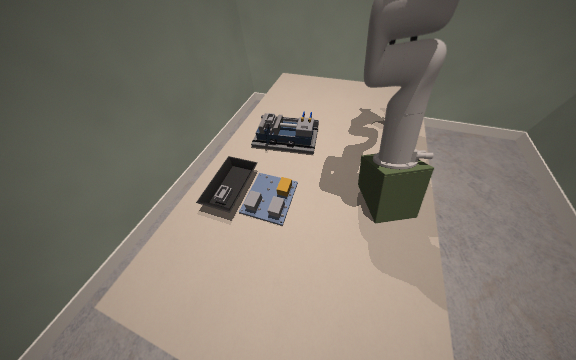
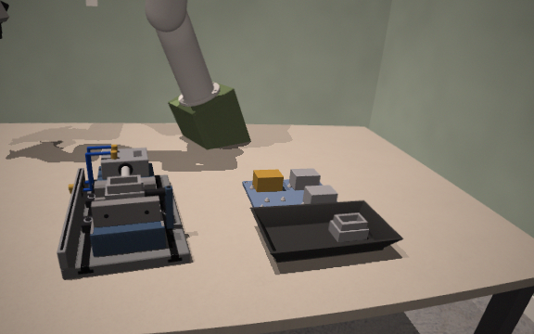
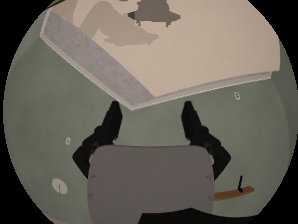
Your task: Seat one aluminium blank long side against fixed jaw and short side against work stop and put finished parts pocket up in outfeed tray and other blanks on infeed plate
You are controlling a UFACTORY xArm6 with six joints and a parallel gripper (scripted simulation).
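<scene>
The brass blank lies 34 cm ahead of my hand, 69 cm to the left of it and 27 cm below it. Also, from my hand: vise 43 cm ahead, 39 cm to the left, 25 cm below.
</scene>
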